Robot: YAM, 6 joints.
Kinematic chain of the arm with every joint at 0, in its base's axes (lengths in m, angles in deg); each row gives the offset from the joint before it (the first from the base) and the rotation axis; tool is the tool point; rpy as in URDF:
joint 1: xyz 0 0 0.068 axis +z
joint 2: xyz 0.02 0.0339 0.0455 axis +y
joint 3: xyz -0.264 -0.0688 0 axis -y
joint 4: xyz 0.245 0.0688 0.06 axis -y
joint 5: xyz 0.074 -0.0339 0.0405 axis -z
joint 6: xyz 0.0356 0 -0.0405 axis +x
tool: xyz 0 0 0 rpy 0 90 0
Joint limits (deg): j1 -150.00..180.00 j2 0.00..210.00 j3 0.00..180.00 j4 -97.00..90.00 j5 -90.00..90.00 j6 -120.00..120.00
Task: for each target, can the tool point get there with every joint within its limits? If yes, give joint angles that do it. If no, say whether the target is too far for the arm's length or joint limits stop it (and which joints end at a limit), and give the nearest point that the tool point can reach.
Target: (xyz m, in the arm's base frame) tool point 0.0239 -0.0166 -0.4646
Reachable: no: joint limits stop it (at a limit: joint 2) | nearest point 0.0730 -0.0507 -0.3432 | short by 0.135 m
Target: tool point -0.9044 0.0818 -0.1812
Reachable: no: too far | nearest point -0.6115 0.0553 -0.0836 | short by 0.310 m
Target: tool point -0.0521 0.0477 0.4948
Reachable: yes | joints -71.51 27.35 59.09 74.97 74.31 52.81
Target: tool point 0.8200 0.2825 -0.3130
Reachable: no: too far | nearest point 0.5474 0.1886 -0.1679 | short by 0.323 m
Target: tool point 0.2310 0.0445 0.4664
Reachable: yes | joints 16.36 70.05 90.24 -41.01 39.03 19.47
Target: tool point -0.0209 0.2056 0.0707
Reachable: yes | joints 98.26 89.63 14.92 21.98 14.43 -83.15
